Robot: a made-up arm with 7 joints.
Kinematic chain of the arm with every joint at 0, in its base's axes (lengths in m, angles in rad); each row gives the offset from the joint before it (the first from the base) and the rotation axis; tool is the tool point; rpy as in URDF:
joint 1: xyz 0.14 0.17 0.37 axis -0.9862 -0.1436 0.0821
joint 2: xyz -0.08 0 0.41 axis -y
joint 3: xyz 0.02 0 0.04 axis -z
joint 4: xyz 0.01 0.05 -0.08 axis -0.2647 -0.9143 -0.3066
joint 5: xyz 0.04 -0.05 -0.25 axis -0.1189 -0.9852 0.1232
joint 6: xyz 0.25 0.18 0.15 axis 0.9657 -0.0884 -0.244
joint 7: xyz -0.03 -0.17 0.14 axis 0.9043 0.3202 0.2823
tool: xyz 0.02 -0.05 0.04 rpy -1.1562 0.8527 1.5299
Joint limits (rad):
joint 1: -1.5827..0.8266
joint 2: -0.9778..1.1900
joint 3: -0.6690..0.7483
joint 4: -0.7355..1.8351
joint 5: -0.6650..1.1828
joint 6: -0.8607..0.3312
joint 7: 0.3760..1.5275
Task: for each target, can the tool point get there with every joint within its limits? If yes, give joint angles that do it. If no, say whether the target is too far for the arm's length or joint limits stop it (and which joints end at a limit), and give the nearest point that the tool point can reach.
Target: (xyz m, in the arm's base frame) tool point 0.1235 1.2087 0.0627
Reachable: no: joint limits stop it (at a limit: joint 1, joint 2, joint 3, joint 6, joint 7) | nearest point 0.2180 0.8822 0.4593 | short by 0.522 m
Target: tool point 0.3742 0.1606 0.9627
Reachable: yes | joints 0.0916 -0.2464 -0.2354 1.0429 -0.3338 -0.0943 1.0551
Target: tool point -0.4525 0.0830 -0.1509
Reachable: no: joint limits stop it (at a limit: joint 1, joint 2, joint 3, joint 5, joint 6) | nearest point -0.1247 0.0731 0.1149 | short by 0.422 m
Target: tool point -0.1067 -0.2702 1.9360
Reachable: no: too far | nearest point 0.0230 -0.0873 1.2983 | short by 0.676 m
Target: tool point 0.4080 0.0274 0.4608
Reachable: yes | joints -0.5405 0.0687 0.0762 -0.3393 -0.3372 0.2216 0.8441
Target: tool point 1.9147 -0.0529 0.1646
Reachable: no: too far | nearest point 0.6992 -0.1801 0.3099 | short by 1.231 m
